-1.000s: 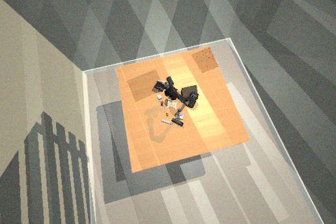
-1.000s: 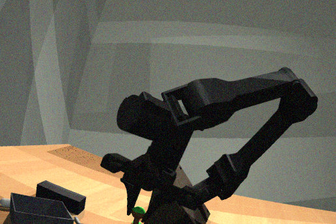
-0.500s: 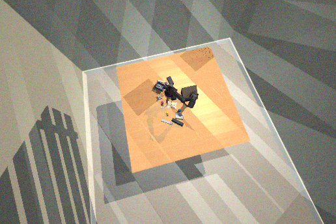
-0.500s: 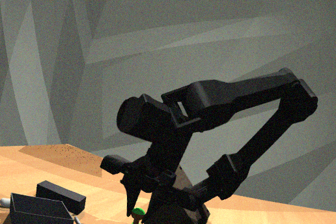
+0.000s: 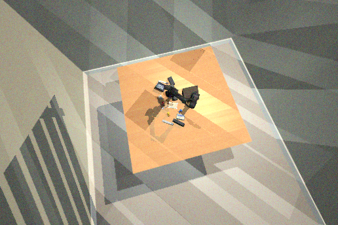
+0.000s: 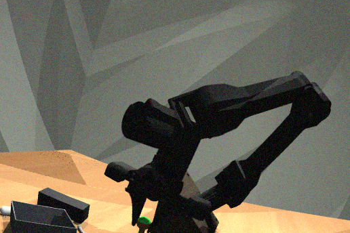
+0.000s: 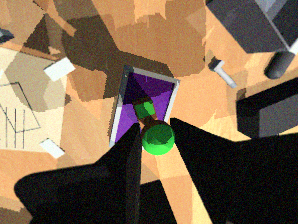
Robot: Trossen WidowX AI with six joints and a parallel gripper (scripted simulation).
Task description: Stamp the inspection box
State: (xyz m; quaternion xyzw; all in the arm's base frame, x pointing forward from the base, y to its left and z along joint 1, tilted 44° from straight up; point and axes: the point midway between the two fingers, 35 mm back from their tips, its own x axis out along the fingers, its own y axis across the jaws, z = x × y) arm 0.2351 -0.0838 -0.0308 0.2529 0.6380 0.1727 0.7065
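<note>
Right now the green stamp is 2 cm below my gripper tip. The rest, counted from my gripper tip: red stamp (14 cm ahead, 6 cm to the left, 3 cm below); white card (3 cm ahead, 12 cm to the left, 5 cm below); purple ink pad (5 cm below).
</note>
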